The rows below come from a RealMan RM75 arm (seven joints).
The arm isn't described. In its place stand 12 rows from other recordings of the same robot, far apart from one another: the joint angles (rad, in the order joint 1, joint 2, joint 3, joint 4, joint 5, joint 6, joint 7), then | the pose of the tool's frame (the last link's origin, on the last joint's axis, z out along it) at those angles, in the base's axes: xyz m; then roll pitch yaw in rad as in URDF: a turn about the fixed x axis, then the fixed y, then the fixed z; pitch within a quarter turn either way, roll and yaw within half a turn.
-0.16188, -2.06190, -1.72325, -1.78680, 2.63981, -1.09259, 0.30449 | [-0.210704 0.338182 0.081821 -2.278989 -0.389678 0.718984]
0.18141, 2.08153, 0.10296, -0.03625, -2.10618, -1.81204, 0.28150 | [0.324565 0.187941 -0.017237 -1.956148 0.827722 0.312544]
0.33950, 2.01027, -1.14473, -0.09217, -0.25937, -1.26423, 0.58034 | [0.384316 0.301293 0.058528 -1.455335 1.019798 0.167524]
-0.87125, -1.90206, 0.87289, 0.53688, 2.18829, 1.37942, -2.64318 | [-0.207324 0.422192 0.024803 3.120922 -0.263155 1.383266]
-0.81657, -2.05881, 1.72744, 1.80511, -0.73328, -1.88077, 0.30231 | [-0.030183 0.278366 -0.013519 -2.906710 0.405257 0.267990]
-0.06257, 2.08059, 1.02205, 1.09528, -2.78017, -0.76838, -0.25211 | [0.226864 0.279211 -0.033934 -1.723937 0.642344 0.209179]
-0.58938, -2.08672, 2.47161, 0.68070, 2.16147, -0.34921, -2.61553 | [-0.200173 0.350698 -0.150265 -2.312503 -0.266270 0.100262]
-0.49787, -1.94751, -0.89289, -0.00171, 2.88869, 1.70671, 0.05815 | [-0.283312 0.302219 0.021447 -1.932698 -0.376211 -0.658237]
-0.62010, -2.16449, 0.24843, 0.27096, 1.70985, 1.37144, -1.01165 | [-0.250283 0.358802 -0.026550 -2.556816 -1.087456 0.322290]
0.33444, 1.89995, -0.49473, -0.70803, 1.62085, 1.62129, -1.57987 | [0.315496 0.312480 0.159304 -2.549729 1.038766 -0.330417]
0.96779, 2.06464, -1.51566, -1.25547, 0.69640, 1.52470, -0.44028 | [0.046135 0.378319 -0.035214 -2.813276 -0.214537 -0.473659]
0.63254, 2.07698, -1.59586, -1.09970, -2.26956, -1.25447, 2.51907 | [0.165677 0.350077 -0.073436 -2.906261 -0.086811 -0.666032]
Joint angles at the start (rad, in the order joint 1, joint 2, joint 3, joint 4, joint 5, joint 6, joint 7): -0.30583, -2.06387, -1.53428, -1.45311, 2.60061, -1.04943, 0.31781
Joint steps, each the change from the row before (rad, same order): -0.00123, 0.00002, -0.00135, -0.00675, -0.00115, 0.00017, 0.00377; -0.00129, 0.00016, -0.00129, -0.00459, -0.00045, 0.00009, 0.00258; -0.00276, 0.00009, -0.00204, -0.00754, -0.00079, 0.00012, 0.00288; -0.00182, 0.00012, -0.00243, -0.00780, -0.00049, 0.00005, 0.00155; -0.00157, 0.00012, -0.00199, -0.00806, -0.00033, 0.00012, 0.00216; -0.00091, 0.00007, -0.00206, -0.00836, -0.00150, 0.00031, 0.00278; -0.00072, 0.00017, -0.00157, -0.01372, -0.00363, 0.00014, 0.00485; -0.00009, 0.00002, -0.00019, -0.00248, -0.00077, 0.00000, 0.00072; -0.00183, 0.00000, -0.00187, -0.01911, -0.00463, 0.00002, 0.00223
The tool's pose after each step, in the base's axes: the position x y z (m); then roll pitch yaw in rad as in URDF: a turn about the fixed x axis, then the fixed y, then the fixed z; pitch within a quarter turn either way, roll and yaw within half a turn. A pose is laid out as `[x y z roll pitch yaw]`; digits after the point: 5 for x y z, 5 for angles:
[-0.21678 0.34752 -0.01076 -2.48835 -0.17404 0.79563]
[-0.21521 0.34821 -0.00987 -2.48681 -0.17571 0.78861]
[-0.21235 0.34944 -0.00848 -2.48467 -0.17930 0.77755]
[-0.20983 0.35050 -0.00692 -2.48218 -0.18385 0.76837]
[-0.20729 0.35146 -0.00542 -2.47951 -0.18774 0.75843]
[-0.20476 0.35226 -0.00393 -2.47755 -0.19218 0.74854]
[-0.20062 0.35309 -0.00199 -2.47606 -0.19816 0.73257]
[-0.19986 0.35321 -0.00167 -2.47596 -0.19931 0.72985]
[-0.19377 0.35434 0.00094 -2.47441 -0.20984 0.71022]

